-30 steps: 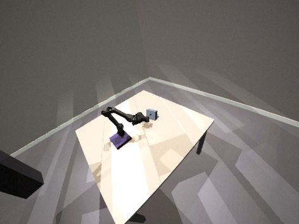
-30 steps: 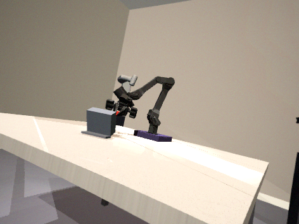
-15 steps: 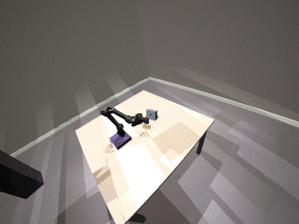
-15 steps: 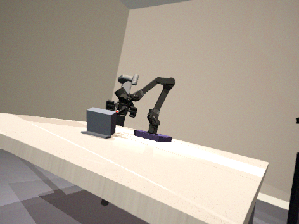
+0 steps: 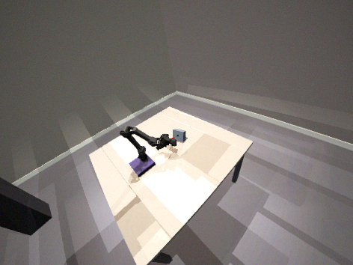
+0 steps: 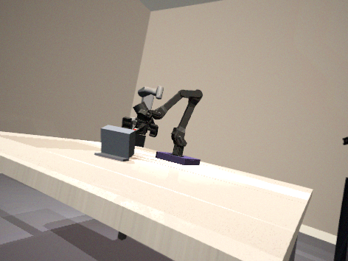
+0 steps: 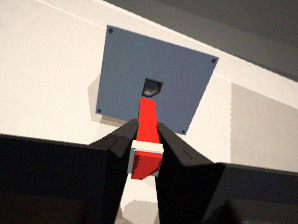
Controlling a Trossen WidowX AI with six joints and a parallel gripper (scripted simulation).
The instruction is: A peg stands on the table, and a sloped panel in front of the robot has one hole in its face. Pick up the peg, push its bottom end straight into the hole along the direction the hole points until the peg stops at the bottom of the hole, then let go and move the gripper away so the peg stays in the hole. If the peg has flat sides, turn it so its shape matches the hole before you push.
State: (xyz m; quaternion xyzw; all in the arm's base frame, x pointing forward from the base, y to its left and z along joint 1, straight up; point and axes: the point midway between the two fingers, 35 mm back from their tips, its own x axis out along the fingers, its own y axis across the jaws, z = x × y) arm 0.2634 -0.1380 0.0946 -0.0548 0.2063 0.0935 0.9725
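My gripper tip is 120 mm short of the sloped panel, 50 mm above it and 10 mm to the right of it. Round my gripper tip: red peg (10 mm behind, 10 mm above).
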